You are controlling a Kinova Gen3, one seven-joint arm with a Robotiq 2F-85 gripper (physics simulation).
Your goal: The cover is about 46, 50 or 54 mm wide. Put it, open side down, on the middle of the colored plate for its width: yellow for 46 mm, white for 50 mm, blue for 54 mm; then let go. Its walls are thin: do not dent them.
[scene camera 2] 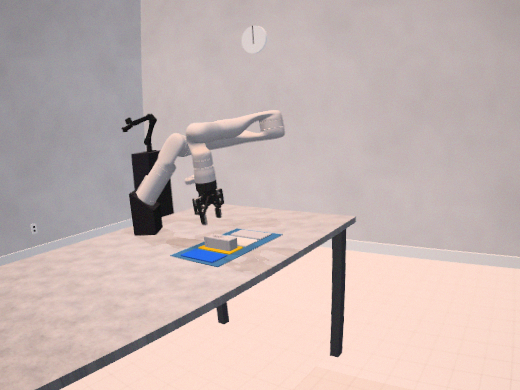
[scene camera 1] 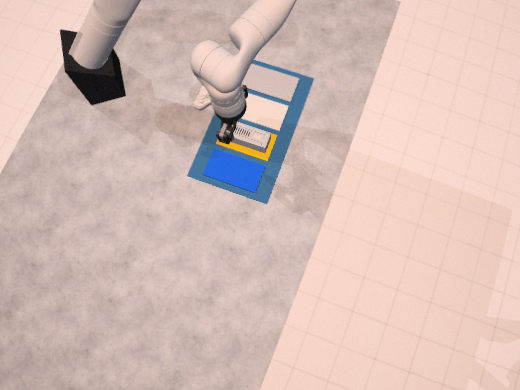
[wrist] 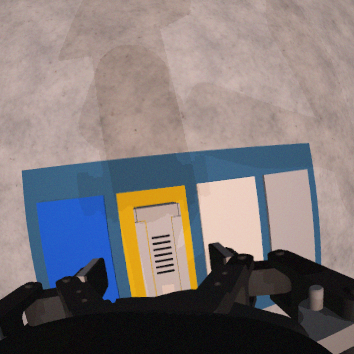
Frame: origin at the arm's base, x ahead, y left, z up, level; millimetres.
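Seen in the pictures: gripper, fingertip midpoint: [scene camera 2: 212, 221] [scene camera 1: 235, 124] [wrist: 157, 264]; arm's base at its link origin: [scene camera 2: 145, 199] [scene camera 1: 88, 54].
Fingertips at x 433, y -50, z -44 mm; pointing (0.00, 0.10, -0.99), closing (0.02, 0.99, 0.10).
Offsets run from my fingertips to a thing's top centre. "spot": to the spot under its first point. Level surfaces: height alone.
The light grey cover @(dx +23, dy +9, dz -59 mm) [scene camera 1: 256, 137] [scene camera 2: 220, 243] [wrist: 162, 228] rests level on the yellow plate @(dx +21, dy +9, dz -99 mm) [scene camera 1: 245, 149] [scene camera 2: 212, 249] [wrist: 125, 210], slotted face up, its long side along the plate's. In the wrist view, a wider yellow strip shows on the blue-plate side than on the white-plate side. No dent shows. Its underside is hidden. My gripper [scene camera 2: 211, 218] [wrist: 157, 264] is open and empty, raised clear above the cover; in scene camera 1 the arm partly hides it. The blue plate @(dx +19, dy -86, dz -99 mm) [scene camera 1: 235, 170] [scene camera 2: 204, 255] [wrist: 75, 240] and white plate @(dx +23, dy +104, dz -99 mm) [scene camera 1: 267, 112] [scene camera 2: 247, 241] [wrist: 230, 215] lie on either side.
A grey plate @(spot: dx +39, dy +202, dz -99 mm) [scene camera 1: 275, 82] [scene camera 2: 252, 233] [wrist: 290, 215] lies beyond the white one. All the plates lie on a dark blue mat @(dz -103 mm) [scene camera 1: 295, 107] [scene camera 2: 265, 241] [wrist: 150, 172]. The arm's black base [scene camera 1: 95, 82] [scene camera 2: 146, 217] stands at the table's far side.
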